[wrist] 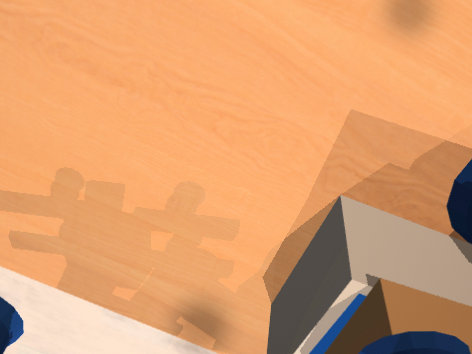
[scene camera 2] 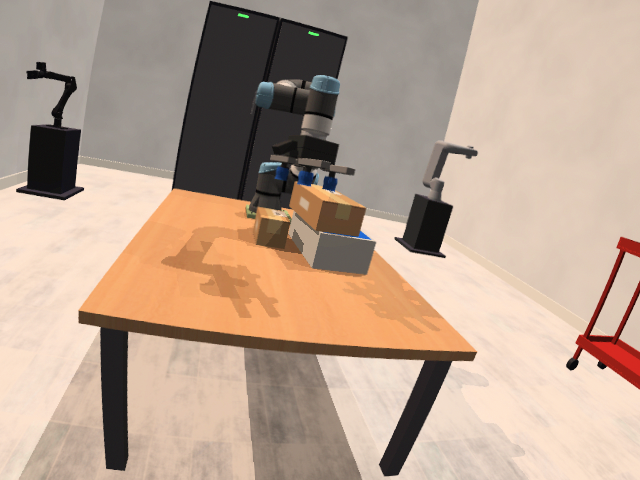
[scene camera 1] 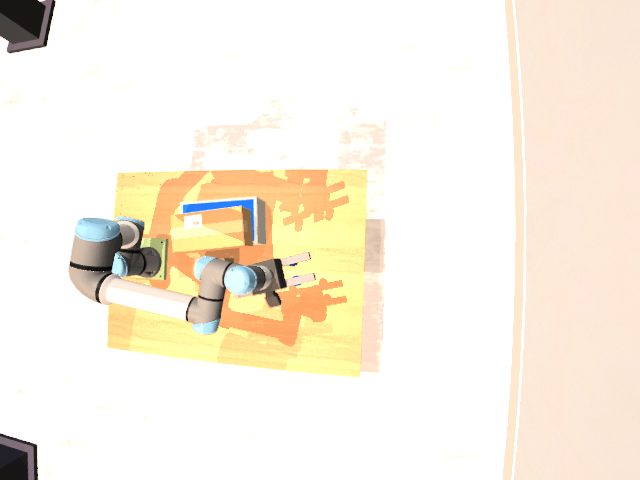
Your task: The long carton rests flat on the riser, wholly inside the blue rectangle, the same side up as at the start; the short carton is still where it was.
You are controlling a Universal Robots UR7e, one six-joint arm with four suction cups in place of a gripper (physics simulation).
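Frame: origin at the arm's base, x ahead, y left, z up, level; millimetres.
Where they show: end effector, tool point: [wrist: 196, 265] [scene camera 2: 303, 184]; arm's base, origin of the base link: [scene camera 1: 148, 262].
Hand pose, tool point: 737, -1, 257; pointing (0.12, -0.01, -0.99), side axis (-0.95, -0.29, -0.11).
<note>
Each offset is from my tool point to the top centre of the thing, as dx, dy, dz. Level surfaces: height alone.
The long carton @(-321, +157, -56) [scene camera 1: 211, 232] [scene camera 2: 342, 211] [wrist: 435, 307] lies flat on the grey riser @(-326, +200, -156) [scene camera 1: 261, 227] [scene camera 2: 341, 254] [wrist: 310, 280], slightly turned to it. The blue rectangle @(-326, +200, -156) [scene camera 1: 219, 205] [scene camera 2: 364, 235] [wrist: 337, 322] shows along the far long side and one end. No blue shows on the side towards the short carton; there the long carton seems to reach slightly past the riser's edge. The short carton @(-367, -10, -176) [scene camera 2: 272, 230] stands on the table beside the riser, mostly hidden by the arm in scene camera 1. My gripper [scene camera 1: 296, 273] [scene camera 2: 306, 177] is open, its suction cups above and to one side of the long carton.
The wooden table @(dz -276) [scene camera 1: 330, 356] [scene camera 2: 279, 330] carries the arm's green base plate [scene camera 1: 161, 258]. Shadows fall across the table. A black cabinet [scene camera 2: 222, 98], two small arms on pedestals [scene camera 2: 54, 157] [scene camera 2: 428, 224] and a red cart [scene camera 2: 610, 350] stand around the table on the floor.
</note>
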